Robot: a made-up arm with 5 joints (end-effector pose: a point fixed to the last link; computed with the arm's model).
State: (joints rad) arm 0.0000 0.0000 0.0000 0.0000 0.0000
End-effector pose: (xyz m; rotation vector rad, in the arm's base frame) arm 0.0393 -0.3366 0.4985 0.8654 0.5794 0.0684
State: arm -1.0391 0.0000 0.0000 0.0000 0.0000
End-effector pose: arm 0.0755 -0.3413 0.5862 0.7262 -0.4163 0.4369
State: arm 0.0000 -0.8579 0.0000 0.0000 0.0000
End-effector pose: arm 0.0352 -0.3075 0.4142 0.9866 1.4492 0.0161
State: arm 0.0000 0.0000 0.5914 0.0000 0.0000
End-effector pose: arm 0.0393 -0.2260 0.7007 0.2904 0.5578 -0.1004
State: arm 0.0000 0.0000 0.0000 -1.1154 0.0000
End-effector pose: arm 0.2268 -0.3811 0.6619 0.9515 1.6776 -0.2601
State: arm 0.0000 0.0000 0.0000 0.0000 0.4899
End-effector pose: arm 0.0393 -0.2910 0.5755 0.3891 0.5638 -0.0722
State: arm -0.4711 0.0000 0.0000 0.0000 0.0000
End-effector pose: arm 0.0672 -0.3385 0.5334 0.8207 0.1278 0.2422
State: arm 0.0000 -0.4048 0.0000 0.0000 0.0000
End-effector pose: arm 0.0468 -0.3248 0.4577 0.9349 0.9874 0.0456
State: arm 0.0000 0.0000 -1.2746 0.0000 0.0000
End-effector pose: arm 0.0393 -0.1394 0.0714 2.0960 0.5016 0.4718
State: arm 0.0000 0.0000 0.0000 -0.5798 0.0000
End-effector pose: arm 0.1132 -0.3604 0.6108 0.9331 1.1489 -0.0951
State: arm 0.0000 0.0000 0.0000 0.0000 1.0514
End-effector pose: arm 0.0393 -0.2018 0.6254 -0.1573 0.5189 -0.2243
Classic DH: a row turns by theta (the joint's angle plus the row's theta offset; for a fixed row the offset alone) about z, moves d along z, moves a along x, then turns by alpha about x. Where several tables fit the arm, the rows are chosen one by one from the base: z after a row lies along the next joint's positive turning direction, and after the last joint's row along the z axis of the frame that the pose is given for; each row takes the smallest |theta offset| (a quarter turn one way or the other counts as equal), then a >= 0, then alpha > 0; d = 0 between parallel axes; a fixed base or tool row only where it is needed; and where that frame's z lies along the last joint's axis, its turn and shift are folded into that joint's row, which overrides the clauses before.
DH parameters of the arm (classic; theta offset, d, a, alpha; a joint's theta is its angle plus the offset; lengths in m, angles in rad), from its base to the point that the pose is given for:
base (fixed): -0.0002 0.5921 -0.0193 -1.5177
joint 1: 0.7058 -0.0117 0.0409 -2.7951
joint 2: -0.8952 -0.0115 0.1585 1.3485
joint 3: 0.1905 -0.301 -0.0627 -1.4497
joint 4: 0 0.2064 0.0079 1.4497
joint 5: 0.757 0.3535 0.0608 -2.1022
tool (fixed): 1.3699 0.202 0 0

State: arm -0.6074 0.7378 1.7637 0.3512 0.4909
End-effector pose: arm -0.0730 0.2112 0.6463 -1.1114 -0.7720 -1.3371
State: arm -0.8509 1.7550 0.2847 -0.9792 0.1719
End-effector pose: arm -0.3326 -0.1107 0.4367 0.8163 -1.1299 -0.1828
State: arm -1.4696 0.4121 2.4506 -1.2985 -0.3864
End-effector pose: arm 0.0633 0.4854 0.9087 1.2150 -1.1798 -1.7309
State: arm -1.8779 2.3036 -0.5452 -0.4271 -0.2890
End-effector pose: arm -0.0619 -0.4295 0.4999 -0.6751 -2.6342 1.1469
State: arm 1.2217 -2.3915 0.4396 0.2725 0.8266
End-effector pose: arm -0.1368 -0.0917 0.4606 -0.5664 -2.4420 -0.9781
